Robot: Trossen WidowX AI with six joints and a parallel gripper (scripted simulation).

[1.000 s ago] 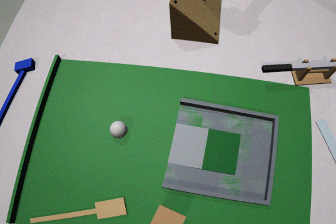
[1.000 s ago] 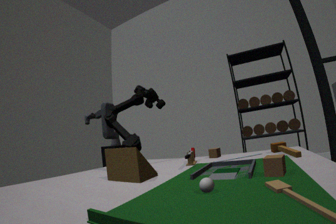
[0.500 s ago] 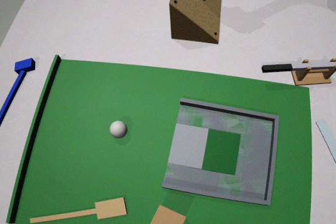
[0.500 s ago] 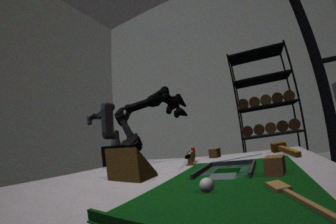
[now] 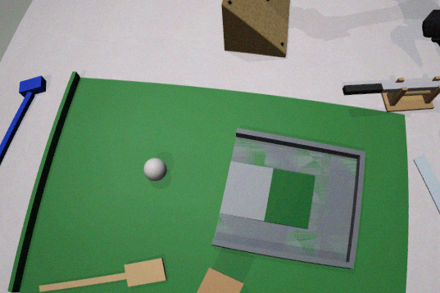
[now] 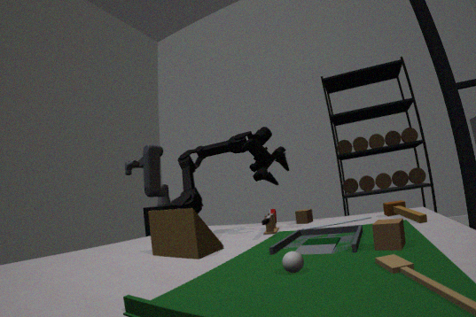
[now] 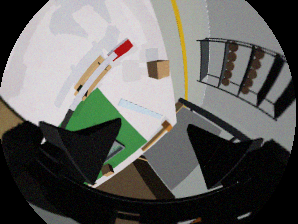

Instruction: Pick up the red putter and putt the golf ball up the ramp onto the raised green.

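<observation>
Now: gripper tip 60 mm past the wooden stand, 40 mm to the left of it and 180 mm above it. From my gripper tip the other things lie so: white golf ball (200 mm ahead, 520 mm to the right, 200 mm below); then pale strip (190 mm ahead, 70 mm to the left, 220 mm below); then green mat (240 mm ahead, 400 mm to the right, 220 mm below).
</observation>
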